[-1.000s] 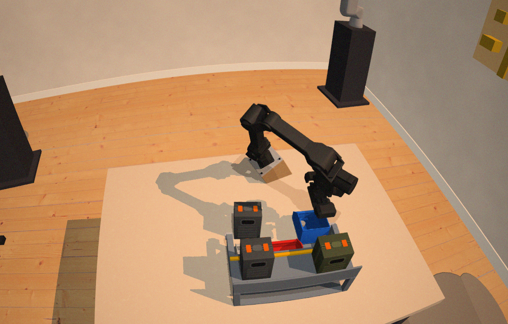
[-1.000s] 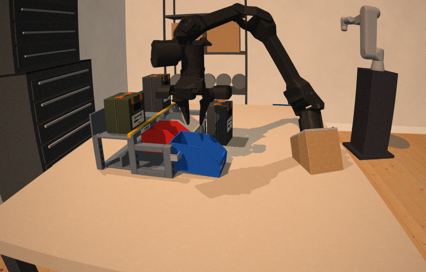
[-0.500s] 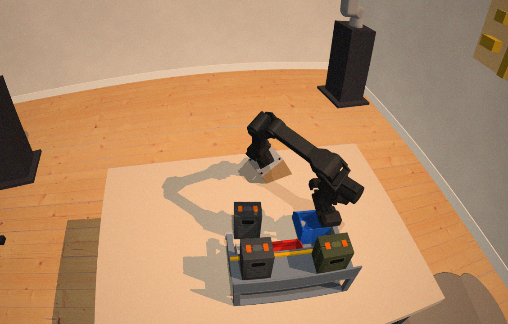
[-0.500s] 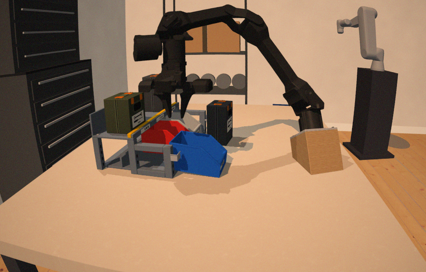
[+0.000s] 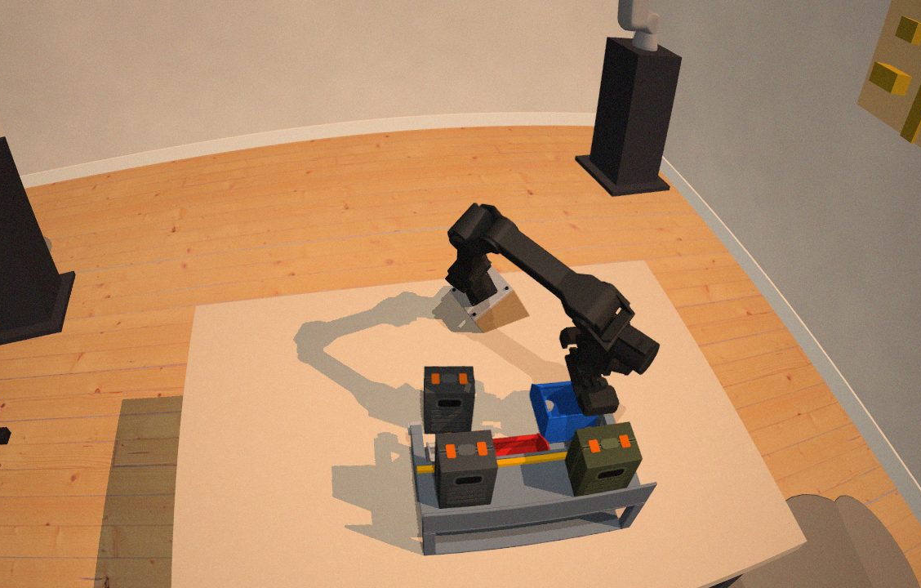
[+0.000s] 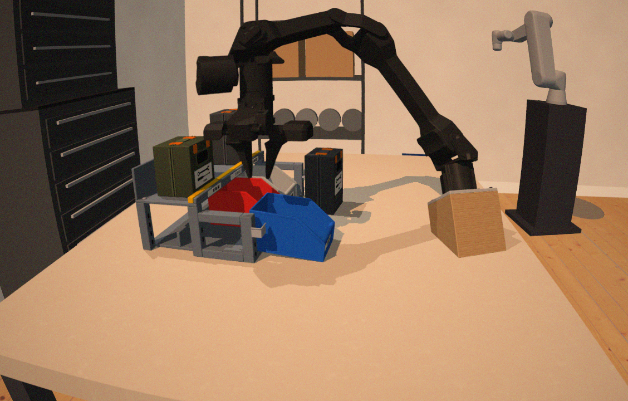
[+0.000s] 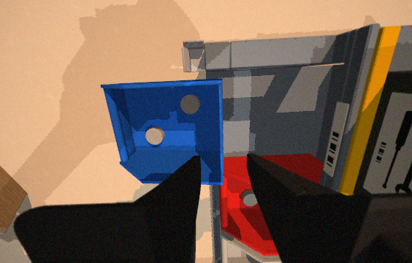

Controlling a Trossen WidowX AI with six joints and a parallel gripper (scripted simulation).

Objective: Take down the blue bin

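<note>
The blue open bin lies 12 cm below my hand, 6 cm behind it and 1 cm to the left of it. From my hand the other things lie so: red bin 13 cm to the right, 12 cm below, 5 cm ahead; yellow rail 13 cm to the right, 8 cm ahead, 6 cm below; green case 15 cm ahead, 3 cm to the right, 1 cm below.
</note>
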